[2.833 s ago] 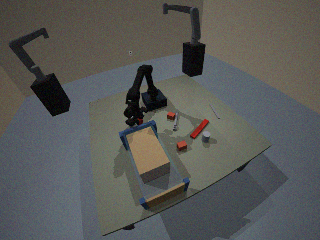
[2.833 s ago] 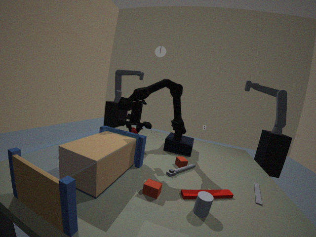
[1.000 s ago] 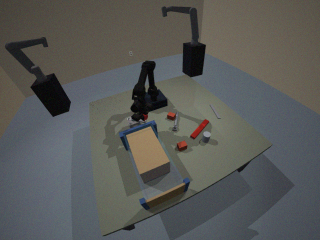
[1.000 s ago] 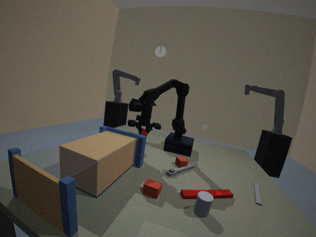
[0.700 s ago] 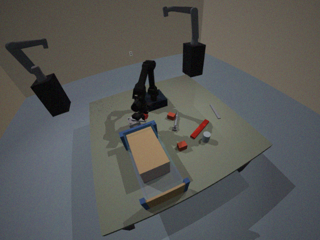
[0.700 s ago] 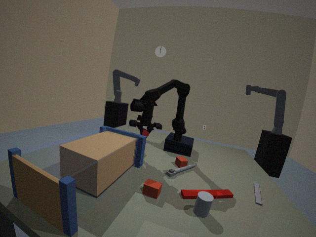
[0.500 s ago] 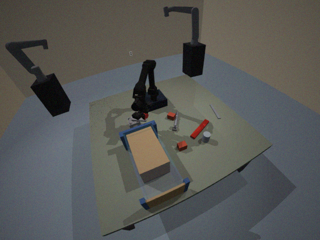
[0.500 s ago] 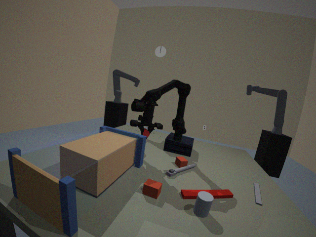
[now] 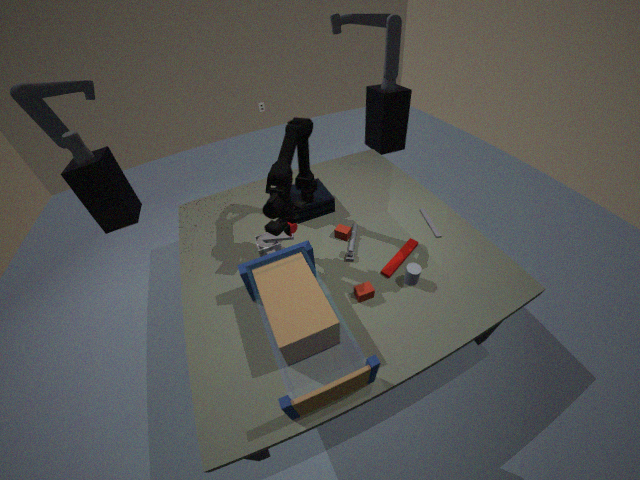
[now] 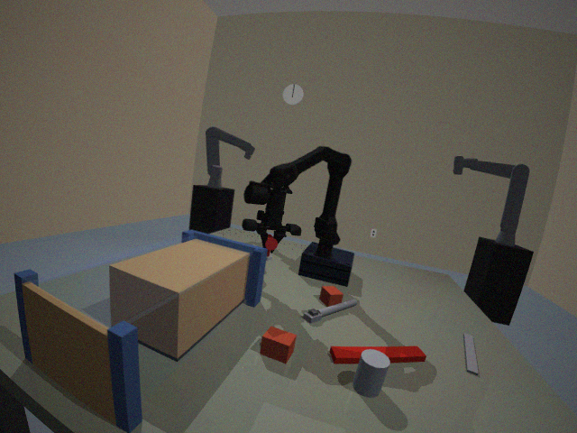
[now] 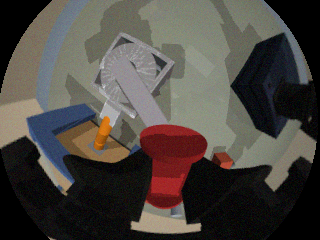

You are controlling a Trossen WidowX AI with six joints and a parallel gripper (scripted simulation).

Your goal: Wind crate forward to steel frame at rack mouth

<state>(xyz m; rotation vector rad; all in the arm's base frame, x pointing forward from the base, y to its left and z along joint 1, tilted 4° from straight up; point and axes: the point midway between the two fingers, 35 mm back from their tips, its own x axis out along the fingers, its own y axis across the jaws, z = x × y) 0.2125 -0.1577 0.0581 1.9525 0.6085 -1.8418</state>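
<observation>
Now: gripper tip 10 mm past the winch handle, 30 mm to the left of it and 10 mm above it. Round my gripper tip: hand winch: 50 mm behind, 100 mm to the right, 80 mm below; then red knob: 20 mm above; then red bar: 230 mm ahead, 380 mm to the left, 110 mm below.
</observation>
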